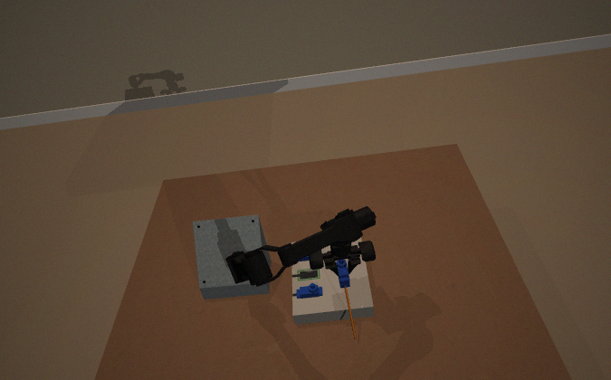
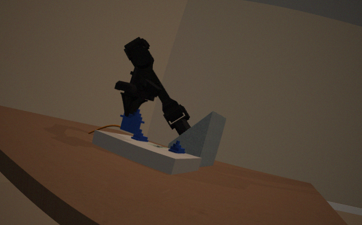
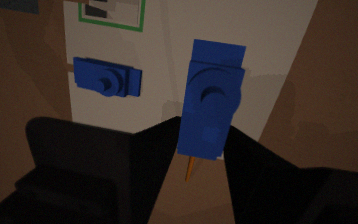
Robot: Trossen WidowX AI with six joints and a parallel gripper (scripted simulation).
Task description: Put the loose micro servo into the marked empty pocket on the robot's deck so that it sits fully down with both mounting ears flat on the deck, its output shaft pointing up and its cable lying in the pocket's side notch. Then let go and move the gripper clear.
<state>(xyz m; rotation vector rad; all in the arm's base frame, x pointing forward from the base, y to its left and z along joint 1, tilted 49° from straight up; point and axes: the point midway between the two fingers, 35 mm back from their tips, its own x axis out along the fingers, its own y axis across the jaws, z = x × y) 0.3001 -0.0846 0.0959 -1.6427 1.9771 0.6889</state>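
My gripper tip is 100 mm above the pale deck and 70 mm to the right of it.
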